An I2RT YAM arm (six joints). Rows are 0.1 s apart.
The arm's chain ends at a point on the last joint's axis. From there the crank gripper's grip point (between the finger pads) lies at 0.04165 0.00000 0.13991 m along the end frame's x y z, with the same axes.
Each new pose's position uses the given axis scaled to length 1; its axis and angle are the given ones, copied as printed.
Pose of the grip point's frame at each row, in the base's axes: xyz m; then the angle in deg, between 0 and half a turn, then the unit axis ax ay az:
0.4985 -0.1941 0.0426 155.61 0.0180 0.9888 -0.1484
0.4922 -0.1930 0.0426 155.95 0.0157 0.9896 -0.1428
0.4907 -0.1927 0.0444 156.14 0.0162 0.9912 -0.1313
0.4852 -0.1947 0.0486 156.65 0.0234 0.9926 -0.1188
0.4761 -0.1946 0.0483 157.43 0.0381 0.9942 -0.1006
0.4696 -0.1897 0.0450 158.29 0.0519 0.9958 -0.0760
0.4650 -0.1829 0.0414 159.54 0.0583 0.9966 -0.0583
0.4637 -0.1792 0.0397 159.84 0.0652 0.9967 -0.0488
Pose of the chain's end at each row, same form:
0.4800 -0.1527 0.1814 155.61 0.0180 0.9888 -0.1484
0.4744 -0.1531 0.1819 155.95 0.0157 0.9896 -0.1428
0.4732 -0.1560 0.1846 156.14 0.0162 0.9912 -0.1313
0.4691 -0.1616 0.1899 156.65 0.0234 0.9926 -0.1188
0.4621 -0.1671 0.1910 157.43 0.0381 0.9942 -0.1006
0.4576 -0.1696 0.1891 158.29 0.0519 0.9958 -0.0760
0.4559 -0.1681 0.1863 159.54 0.0583 0.9966 -0.0583
0.4553 -0.1674 0.1850 159.84 0.0652 0.9967 -0.0488

